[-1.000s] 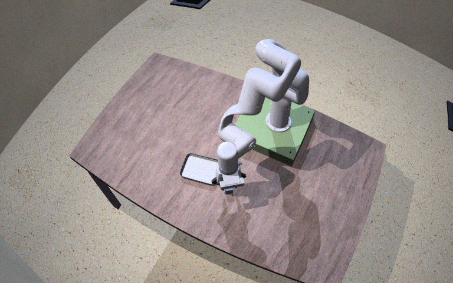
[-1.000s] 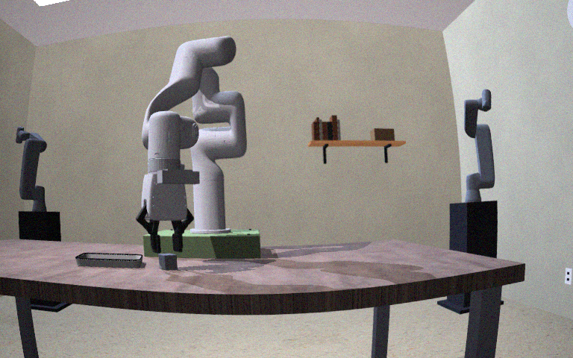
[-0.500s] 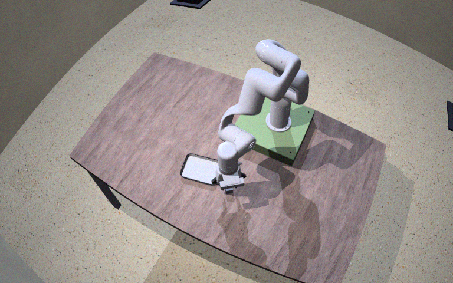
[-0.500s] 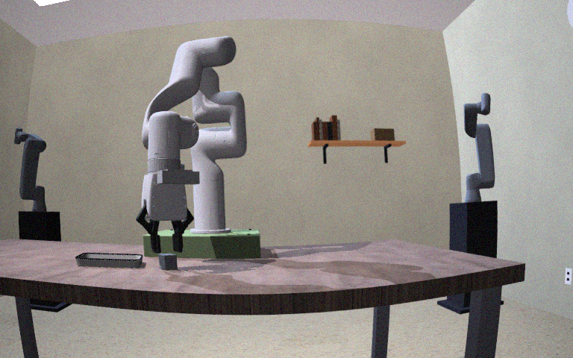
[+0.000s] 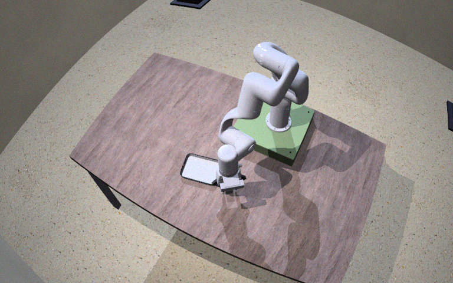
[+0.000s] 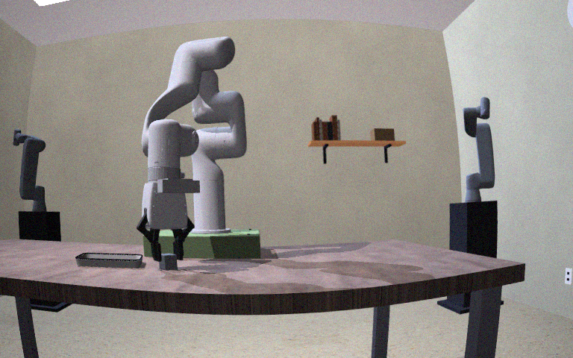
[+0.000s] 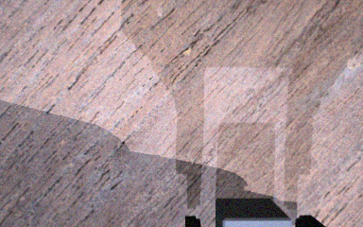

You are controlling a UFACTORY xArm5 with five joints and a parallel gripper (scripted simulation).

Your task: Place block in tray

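Right now the grey block is 2 cm below my hand. The rest, counted from my hand: white tray (16 cm to the right, 3 cm behind, 2 cm below).
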